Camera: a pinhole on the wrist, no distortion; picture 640 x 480 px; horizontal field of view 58.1 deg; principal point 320.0 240.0 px. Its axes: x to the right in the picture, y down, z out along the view. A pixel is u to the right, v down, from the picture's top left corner.
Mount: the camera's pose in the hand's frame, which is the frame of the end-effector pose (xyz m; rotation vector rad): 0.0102 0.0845 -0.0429 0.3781 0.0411 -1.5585
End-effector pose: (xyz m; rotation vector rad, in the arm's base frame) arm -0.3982 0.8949 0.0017 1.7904 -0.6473 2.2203
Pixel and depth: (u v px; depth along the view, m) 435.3 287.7 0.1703
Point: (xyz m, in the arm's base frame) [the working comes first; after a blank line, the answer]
In the camera's frame: 0.0341 0.0141 0.1703

-0.3013 0.8385 0.0077
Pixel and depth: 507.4 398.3 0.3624
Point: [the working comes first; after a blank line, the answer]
In the camera's frame: 0.1179 0.0996 0.3624

-0.1002 0.8695 0.1068
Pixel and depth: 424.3 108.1 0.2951
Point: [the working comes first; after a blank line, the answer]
In the camera's frame: 0.0534 -0.0676 0.2951

-0.1724 0.8480 -0.0691
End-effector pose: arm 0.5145 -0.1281 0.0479 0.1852 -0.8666 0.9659
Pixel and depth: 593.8 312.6 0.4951
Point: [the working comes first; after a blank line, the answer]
In the camera's frame: 0.2353 0.0624 0.4951

0.5105 -0.4921 0.3374
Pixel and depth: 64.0 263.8 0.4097
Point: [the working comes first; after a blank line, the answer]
In the camera's frame: -0.1821 0.0169 0.4097

0.1565 -0.2771 0.2280
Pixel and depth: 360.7 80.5 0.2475
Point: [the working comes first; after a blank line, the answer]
In the camera's frame: 0.0175 -0.0685 0.2475

0.3847 -0.2802 0.0821
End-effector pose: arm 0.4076 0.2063 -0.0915 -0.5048 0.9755 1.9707
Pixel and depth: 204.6 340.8 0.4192
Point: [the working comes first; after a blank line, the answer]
In the camera's frame: -0.0840 0.0733 0.4192

0.3737 0.4919 0.1766
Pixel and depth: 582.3 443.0 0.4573
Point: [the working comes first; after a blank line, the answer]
In the camera's frame: 0.2082 0.1611 0.4573

0.5725 0.6147 -0.0232
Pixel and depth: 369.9 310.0 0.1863
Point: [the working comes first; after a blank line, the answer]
In the camera's frame: 0.0161 0.0226 0.1863

0.3970 0.3016 0.0031
